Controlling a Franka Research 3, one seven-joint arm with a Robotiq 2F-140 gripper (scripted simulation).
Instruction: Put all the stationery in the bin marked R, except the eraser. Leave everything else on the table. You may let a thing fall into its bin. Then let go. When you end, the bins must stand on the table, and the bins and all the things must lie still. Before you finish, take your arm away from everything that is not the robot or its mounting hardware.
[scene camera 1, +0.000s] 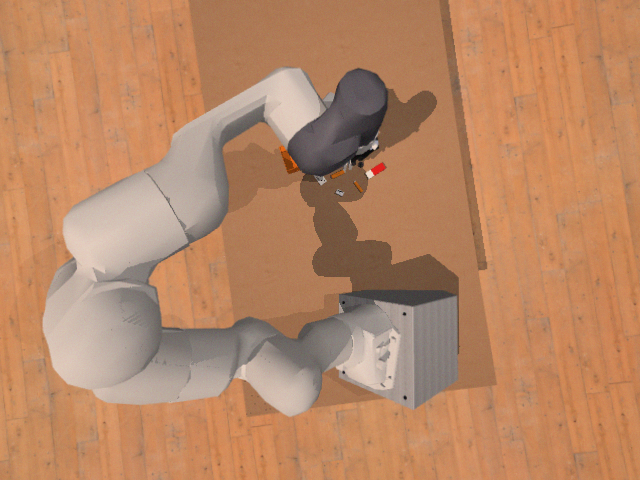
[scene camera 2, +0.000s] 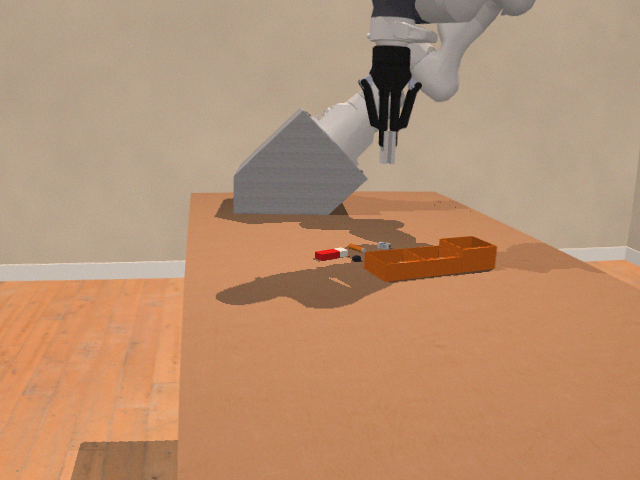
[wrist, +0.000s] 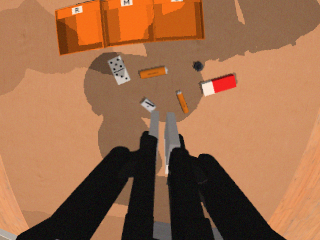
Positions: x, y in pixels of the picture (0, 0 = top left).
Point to an orange bin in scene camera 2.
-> At 454, 255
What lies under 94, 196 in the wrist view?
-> My gripper.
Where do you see my gripper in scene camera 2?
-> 386, 163
